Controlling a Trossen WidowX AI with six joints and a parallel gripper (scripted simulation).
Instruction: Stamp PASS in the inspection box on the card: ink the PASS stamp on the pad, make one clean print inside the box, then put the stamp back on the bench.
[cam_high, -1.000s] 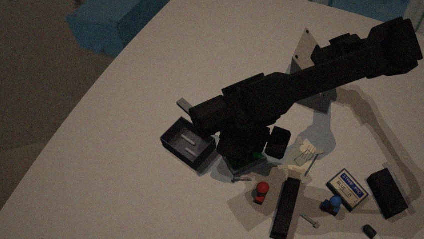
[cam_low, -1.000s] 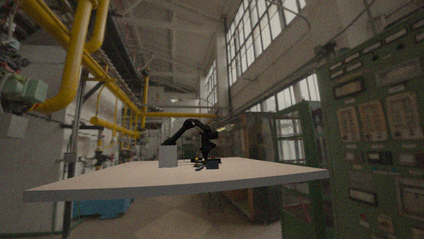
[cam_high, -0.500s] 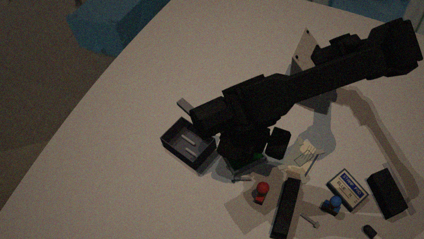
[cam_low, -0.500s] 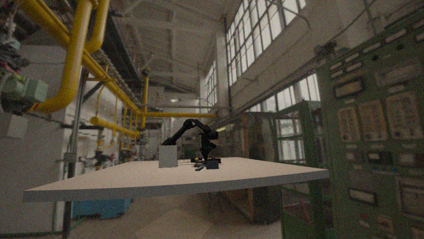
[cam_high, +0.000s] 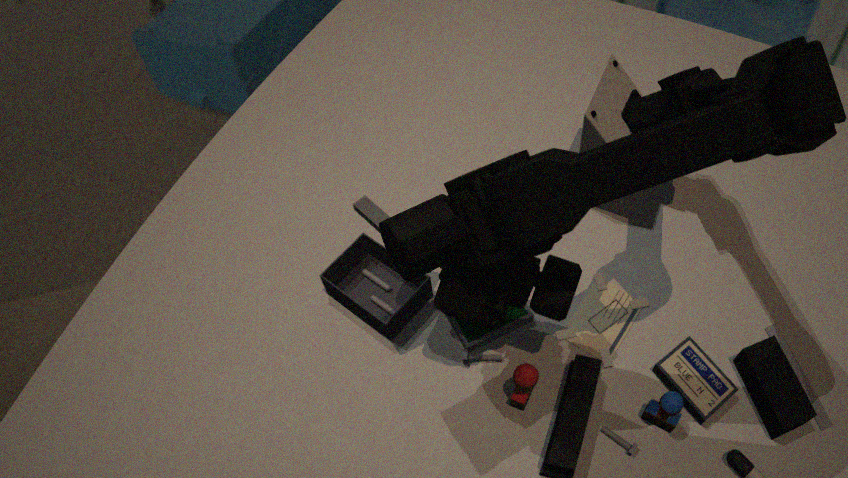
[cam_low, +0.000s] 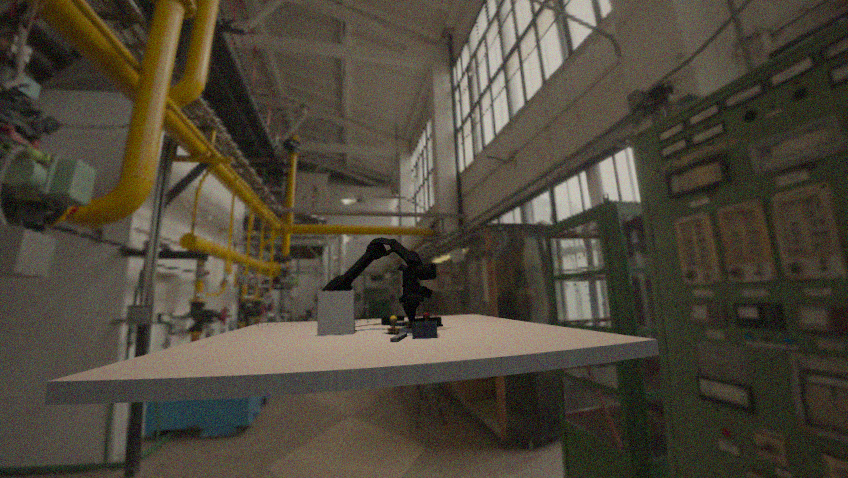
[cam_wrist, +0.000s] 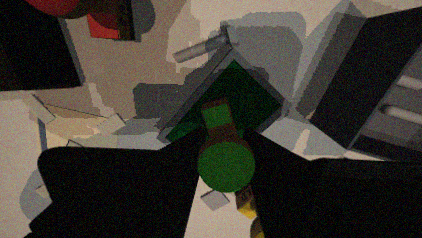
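The green-knobbed stamp is right at my gripper tip. The rest, counted from my gripper tip: red-knobbed stamp: 80 mm to the left, 70 mm ahead, 20 mm below; then yellow-knobbed stamp: 70 mm behind, 40 mm to the right, 20 mm below; then green ink pad: 30 mm below.
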